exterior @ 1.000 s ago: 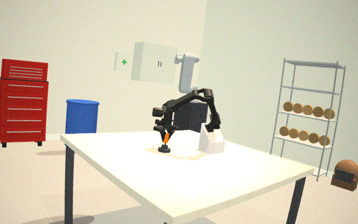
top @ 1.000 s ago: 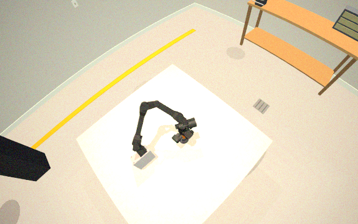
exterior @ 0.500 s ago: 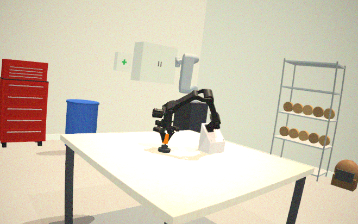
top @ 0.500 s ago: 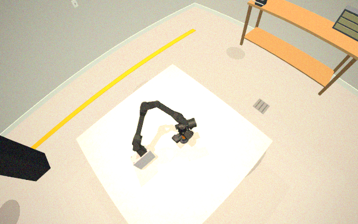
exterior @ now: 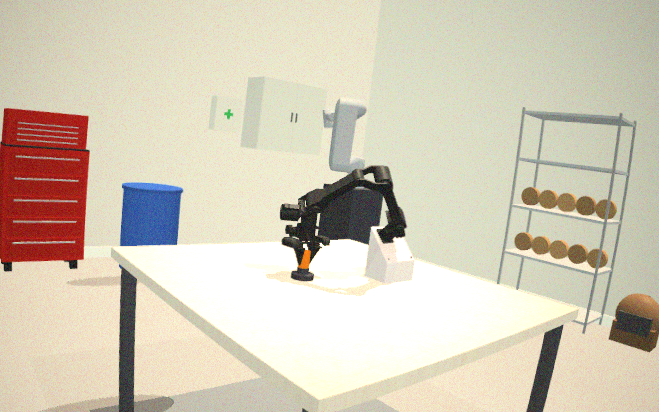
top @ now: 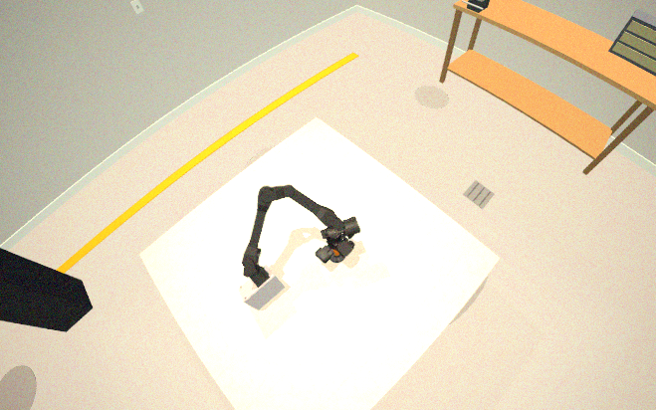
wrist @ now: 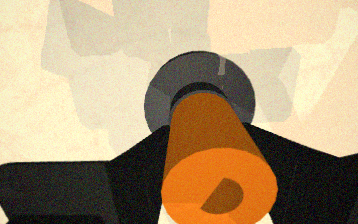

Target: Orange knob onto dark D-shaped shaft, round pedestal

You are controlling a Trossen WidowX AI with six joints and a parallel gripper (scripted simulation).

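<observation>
Right now the orange knob is 20 mm above my gripper tip. Round my gripper tip: dark shaft: 20 mm below.
</observation>
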